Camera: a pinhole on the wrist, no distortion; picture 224 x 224 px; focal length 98.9 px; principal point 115.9 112.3 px. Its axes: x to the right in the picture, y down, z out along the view. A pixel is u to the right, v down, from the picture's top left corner.
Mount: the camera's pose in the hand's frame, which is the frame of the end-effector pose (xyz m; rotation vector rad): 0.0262 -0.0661 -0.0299 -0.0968 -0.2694 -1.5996
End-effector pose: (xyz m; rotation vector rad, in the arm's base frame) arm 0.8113 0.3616 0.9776 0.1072 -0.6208 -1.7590
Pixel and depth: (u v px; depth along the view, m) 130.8 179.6 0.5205
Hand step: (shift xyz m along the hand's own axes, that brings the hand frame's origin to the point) 0.3201 -0.0308 0.5313
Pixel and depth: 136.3 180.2 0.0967
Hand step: 0.0811 -0.0648 0.0756
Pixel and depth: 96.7 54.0 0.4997
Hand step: -0.3133 0.1514 0.3982
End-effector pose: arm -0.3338 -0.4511 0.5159 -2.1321 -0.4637 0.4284
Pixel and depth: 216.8 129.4 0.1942
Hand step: 0.0294 -0.2147 0.2068
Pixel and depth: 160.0 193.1 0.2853
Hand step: 0.2217 -0.1296 0.3012
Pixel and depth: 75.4 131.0 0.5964
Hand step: 0.0887 0.3066 0.5042
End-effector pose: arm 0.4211 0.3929 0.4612 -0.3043 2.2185 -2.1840
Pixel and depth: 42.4 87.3 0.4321
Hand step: -0.1109 0.3490 0.3028
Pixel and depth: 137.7 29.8 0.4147
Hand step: -0.3651 -0.0503 0.3531
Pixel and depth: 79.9 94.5 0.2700
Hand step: -0.0451 0.0932 0.2035
